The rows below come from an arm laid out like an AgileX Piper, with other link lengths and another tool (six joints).
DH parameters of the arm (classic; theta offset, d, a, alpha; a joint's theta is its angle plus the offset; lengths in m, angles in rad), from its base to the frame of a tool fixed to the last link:
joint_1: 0 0.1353 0 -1.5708
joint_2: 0.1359 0 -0.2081 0
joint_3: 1.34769 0 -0.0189 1.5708
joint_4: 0 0.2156 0 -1.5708
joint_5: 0 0 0 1.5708
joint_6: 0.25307 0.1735 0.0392 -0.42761
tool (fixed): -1.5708 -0.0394 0 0
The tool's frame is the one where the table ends.
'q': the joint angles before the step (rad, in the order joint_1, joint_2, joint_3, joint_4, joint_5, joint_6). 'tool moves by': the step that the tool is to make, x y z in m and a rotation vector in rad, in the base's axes. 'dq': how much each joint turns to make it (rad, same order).
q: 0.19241, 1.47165, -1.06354, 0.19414, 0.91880, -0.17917
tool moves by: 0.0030, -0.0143, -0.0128, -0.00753, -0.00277, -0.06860
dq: -0.05966, 0.01441, 0.04582, -0.00359, -0.06273, -0.00116
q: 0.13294, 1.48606, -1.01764, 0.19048, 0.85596, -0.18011
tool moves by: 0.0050, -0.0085, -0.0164, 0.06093, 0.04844, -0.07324
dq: -0.08077, 0.07065, 0.00769, 0.09287, -0.02688, -0.05475
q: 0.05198, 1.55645, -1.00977, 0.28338, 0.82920, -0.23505
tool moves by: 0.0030, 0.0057, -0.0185, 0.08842, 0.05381, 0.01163
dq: -0.03076, 0.09090, 0.00004, 0.14170, -0.00981, -0.12228
